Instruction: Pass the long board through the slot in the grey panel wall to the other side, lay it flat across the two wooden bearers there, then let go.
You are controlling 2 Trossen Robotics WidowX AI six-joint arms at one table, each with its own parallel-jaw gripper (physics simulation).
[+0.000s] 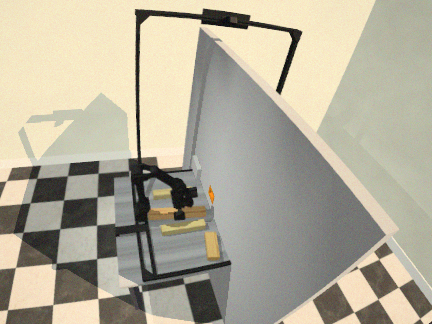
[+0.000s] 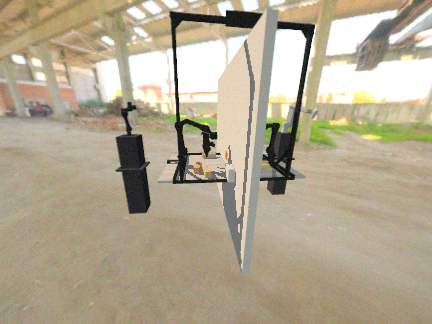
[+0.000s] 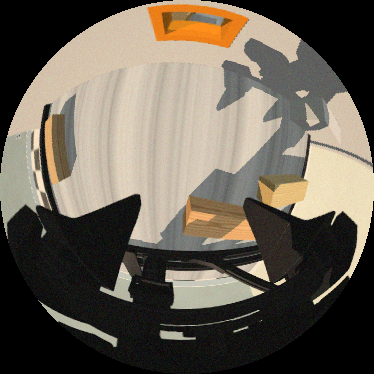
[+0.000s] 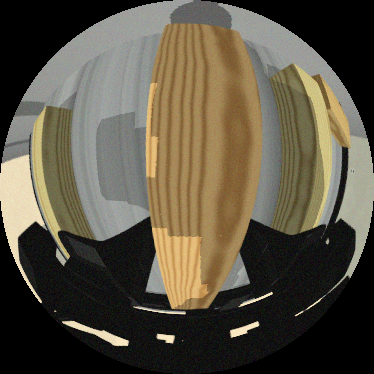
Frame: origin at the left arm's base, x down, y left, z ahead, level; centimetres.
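Seen in the pictures: left gripper, fingertip midpoint: (image 2: 206,155) (image 3: 194,201); right gripper, fingertip midpoint: (image 4: 196,216); left arm's base, origin of the base link: (image 3: 155,261); right arm's base, origin of the base link: (image 1: 141,217) (image 2: 270,161).
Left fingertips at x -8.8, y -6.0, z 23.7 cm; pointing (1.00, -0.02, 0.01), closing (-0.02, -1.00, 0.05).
Pixels of each thing's top centre, then the offset from my left fingertips to it. "*": a spot on its surface instead.
- long board, middle of its top: (image 4: 200,244) (image 1: 177,211) dz +46.2, dx +7.1, dy +5.8 cm
- orange-framed slot, surface spot: (image 1: 211,194) * dz +23.6, dx +2.8, dy -0.3 cm
- paler block, middle of its top: (image 3: 292,193) dz -0.8, dx +5.7, dy -20.4 cm
- wooden block, middle of its top: (image 1: 212,244) dz +31.9, dx +6.9, dy +31.4 cm
- pale upright block, surface spot: (image 1: 197,168) * dz +27.1, dx +1.4, dy -22.9 cm
The long board (image 1: 196,212) (image 4: 205,125) lies level, pointing at the grey panel wall (image 1: 280,165) (image 2: 265,100). My right gripper (image 1: 179,215) (image 4: 196,216) is shut on it, one finger against each long edge. Whether it touches the table is unclear. The orange-framed slot (image 1: 211,194) (image 2: 226,155) (image 3: 159,25) is in the wall above table height. My left gripper (image 2: 206,151) (image 3: 194,201) is open and empty, over the other side. Wooden pieces there are one at the left (image 3: 61,150), one near a finger (image 3: 217,220) and a paler block (image 3: 287,190); which are the bearers is unclear.
On the board's side, a yellowish bar (image 1: 162,194) (image 4: 60,165) and another yellowish bar (image 1: 182,228) (image 4: 300,150) flank the board. A wooden block (image 1: 212,246) (image 4: 336,115) lies near the wall. A pale upright block (image 1: 197,168) stands by the wall. A black frame surrounds the table.
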